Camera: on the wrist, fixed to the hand. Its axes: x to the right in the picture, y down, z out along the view.
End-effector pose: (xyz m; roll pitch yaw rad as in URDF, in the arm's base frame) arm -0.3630 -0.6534 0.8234 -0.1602 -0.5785 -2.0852
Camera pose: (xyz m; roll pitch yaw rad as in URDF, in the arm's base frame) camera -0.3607 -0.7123 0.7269 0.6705 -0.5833 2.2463
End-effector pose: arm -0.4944 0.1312 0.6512 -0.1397 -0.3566 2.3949
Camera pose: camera -0.5371 0.1254 0.5466 0.4055 -0.6318 0.6045
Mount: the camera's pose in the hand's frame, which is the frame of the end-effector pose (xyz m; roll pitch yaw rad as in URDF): -0.0108 0.0479 -0.1019 -0.0328 -0.5226 -1.5230
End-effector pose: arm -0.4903 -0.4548 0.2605 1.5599 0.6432 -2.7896
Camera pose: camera -0.4732 -0.5576 0.3044 -0.9599 0.7938 1.1635
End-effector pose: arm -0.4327 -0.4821 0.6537 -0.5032 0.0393 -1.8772
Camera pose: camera -0.4350 -0.4654 0.5418 -0.1522 -1.0205 2.9790
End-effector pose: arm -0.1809 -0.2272 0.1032 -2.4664 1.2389 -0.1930
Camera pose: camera -0.1577 -0.3347 0.1296 -1.9077 -0.0102 1.2205
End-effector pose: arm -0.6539 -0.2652 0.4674 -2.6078 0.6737 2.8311
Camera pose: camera -0.6551 -0.1671 0.5236 -2.4769 0.0175 -1.9203
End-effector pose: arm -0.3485 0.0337 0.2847 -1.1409 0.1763 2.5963
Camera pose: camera -0.2888 0.0825 0.2019 -1.9812 -1.3341 3.0041
